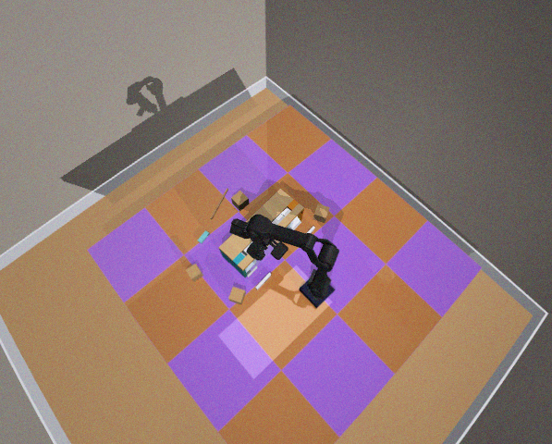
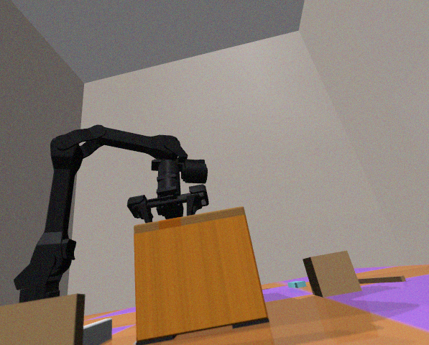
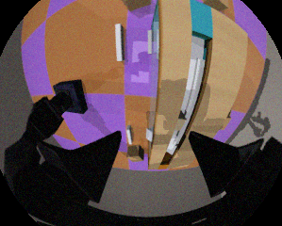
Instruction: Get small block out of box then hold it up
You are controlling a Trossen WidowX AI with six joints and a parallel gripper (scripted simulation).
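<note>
Now: the clear-fronted wooden box 10 cm below my gripper tip, 4 cm ahead of it and 2 cm to the right of it. From my gripper tip the other things lie so: pale block: 7 cm below, 6 cm ahead, 3 cm to the right; thin wooden stick: 34 cm ahead, 16 cm below, 6 cm to the left; teal piece: 23 cm ahead, 21 cm to the left, 15 cm below.
</note>
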